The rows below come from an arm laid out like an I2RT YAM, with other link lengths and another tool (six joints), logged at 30 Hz.
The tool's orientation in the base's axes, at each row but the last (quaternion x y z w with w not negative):
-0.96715 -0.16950 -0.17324 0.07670
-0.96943 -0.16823 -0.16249 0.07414
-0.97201 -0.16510 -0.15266 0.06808
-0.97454 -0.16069 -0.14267 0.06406
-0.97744 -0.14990 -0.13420 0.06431
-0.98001 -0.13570 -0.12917 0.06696
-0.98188 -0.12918 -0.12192 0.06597
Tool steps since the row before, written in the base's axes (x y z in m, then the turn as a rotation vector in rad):
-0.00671 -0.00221 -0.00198 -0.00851 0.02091 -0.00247
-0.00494 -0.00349 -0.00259 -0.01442 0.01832 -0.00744
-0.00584 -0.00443 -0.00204 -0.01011 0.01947 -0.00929
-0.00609 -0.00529 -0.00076 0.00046 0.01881 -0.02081
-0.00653 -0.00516 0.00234 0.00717 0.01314 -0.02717
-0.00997 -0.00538 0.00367 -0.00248 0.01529 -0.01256
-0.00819 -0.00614 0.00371 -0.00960 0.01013 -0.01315
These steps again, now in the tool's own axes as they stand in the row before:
-0.00730 -0.00014 -0.00069 -0.00210 -0.02226 0.00399
-0.00633 0.00175 0.00030 -0.00984 -0.02147 0.00642
-0.00723 0.00232 -0.00049 -0.00621 -0.02092 0.00956
-0.00731 0.00301 -0.00175 -0.00025 -0.01589 0.02312
-0.00677 0.00266 -0.00468 0.00256 -0.00789 0.02989
-0.00961 0.00196 -0.00675 -0.00191 -0.01408 0.01399
-0.00818 0.00331 -0.00638 -0.00996 -0.01100 0.01214

